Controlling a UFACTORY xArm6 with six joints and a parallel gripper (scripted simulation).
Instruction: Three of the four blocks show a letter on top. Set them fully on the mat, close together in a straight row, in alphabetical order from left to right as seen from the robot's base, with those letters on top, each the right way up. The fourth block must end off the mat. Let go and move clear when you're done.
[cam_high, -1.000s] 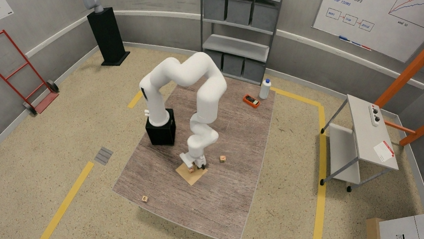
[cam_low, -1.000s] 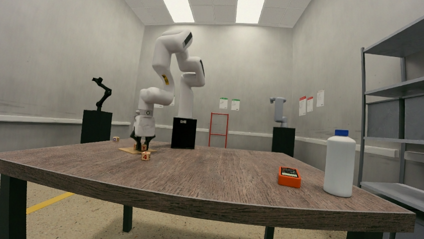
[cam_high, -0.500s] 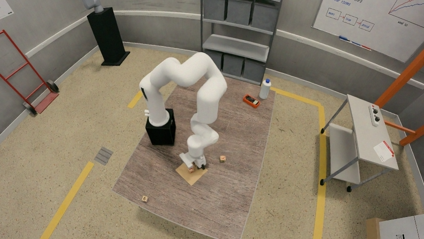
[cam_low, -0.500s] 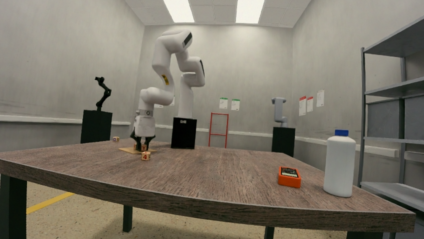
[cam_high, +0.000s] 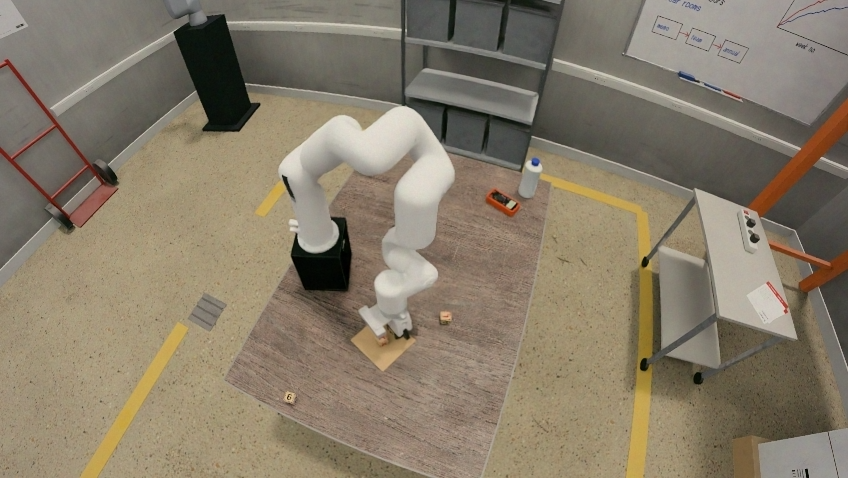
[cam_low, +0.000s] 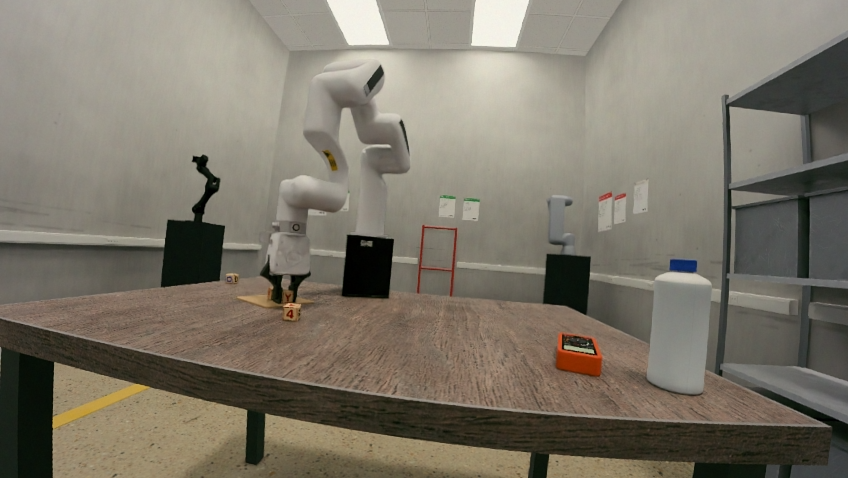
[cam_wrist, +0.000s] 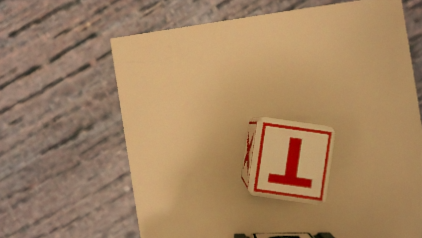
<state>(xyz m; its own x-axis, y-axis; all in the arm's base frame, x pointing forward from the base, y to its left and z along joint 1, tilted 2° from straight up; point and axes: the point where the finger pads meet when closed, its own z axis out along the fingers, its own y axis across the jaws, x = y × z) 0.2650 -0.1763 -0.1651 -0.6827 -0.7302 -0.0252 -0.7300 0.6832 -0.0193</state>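
Right now the tan mat is 40 mm to the right of my hand, 30 mm behind it and 20 mm below it. The rest, counted from my hand: white bottle: 670 mm to the left, 410 mm ahead, 60 mm above.
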